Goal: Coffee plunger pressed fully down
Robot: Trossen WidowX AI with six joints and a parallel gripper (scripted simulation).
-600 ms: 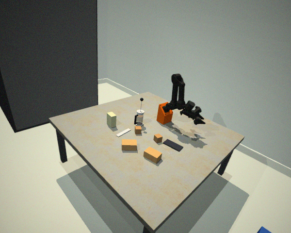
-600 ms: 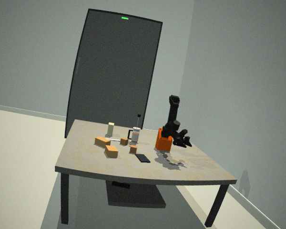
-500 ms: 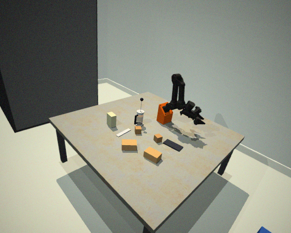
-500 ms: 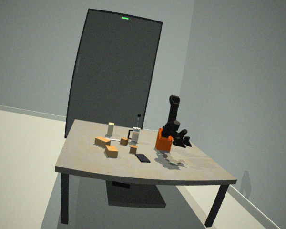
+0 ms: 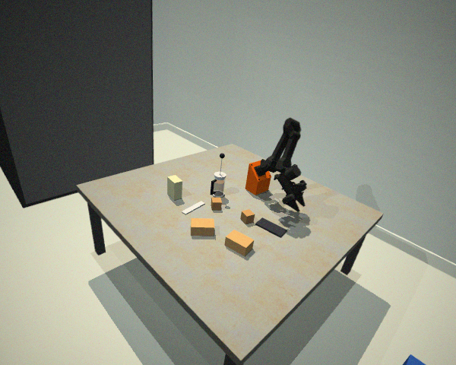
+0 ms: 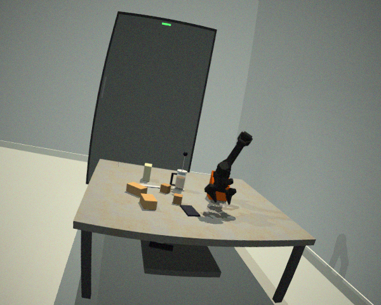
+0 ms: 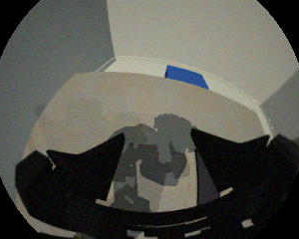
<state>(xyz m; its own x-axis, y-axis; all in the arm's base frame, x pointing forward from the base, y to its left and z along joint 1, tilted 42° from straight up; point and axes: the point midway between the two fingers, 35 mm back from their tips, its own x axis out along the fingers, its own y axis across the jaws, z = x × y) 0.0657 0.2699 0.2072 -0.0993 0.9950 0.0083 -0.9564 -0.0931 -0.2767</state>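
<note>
My gripper tip is now 20 cm short of the coffee press, 45 cm to the left of it and 3 cm below it. Also, from my gripper tip: white strip: 39 cm ahead, 42 cm to the right, 9 cm below.
</note>
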